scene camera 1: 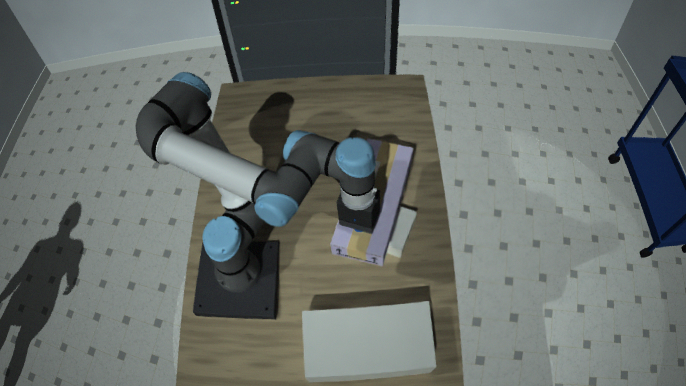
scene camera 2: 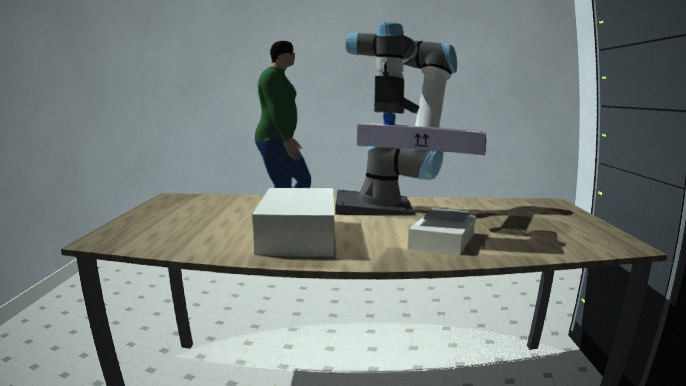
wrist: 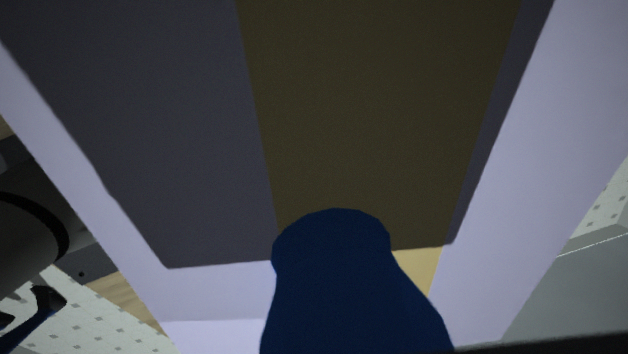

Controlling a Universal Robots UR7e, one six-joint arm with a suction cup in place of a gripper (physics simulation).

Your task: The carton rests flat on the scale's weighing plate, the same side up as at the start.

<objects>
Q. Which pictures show the lilac carton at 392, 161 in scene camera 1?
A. Scene camera 1, scene camera 2 and the wrist view: all of them.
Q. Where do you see a white scale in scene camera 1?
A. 405, 219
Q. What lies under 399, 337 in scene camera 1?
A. A white block.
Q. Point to a lilac carton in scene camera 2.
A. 373, 135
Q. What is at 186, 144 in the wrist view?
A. A lilac carton.
</objects>
